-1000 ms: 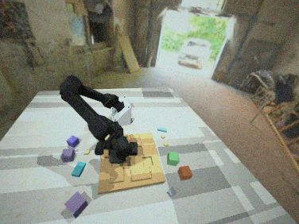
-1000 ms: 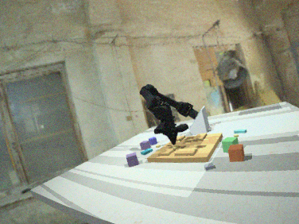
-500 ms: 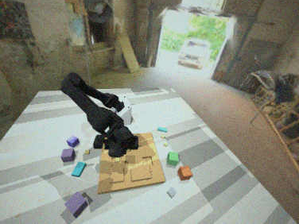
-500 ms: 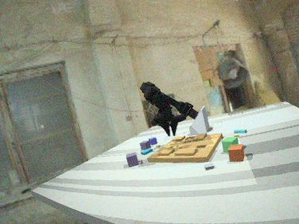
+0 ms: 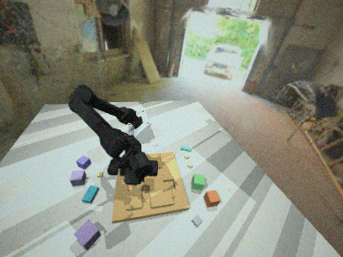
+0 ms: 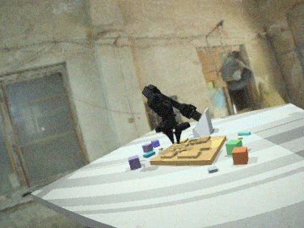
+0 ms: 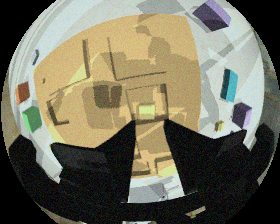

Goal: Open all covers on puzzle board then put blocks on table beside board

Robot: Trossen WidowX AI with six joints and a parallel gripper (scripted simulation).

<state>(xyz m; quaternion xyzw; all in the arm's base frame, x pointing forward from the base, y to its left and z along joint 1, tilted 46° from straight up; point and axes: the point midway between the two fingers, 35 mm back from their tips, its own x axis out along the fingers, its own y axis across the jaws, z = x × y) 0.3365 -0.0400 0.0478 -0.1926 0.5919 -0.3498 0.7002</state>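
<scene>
Right now my gripper tip is 10 mm past the tan puzzle board, 50 mm to the right of it and 30 mm above it. Round my gripper tip: teal block 180 mm to the right, 50 mm below; green block 70 mm ahead, 280 mm to the left, 30 mm below; blue-violet block 160 mm behind, 220 mm to the right, 30 mm below.
</scene>
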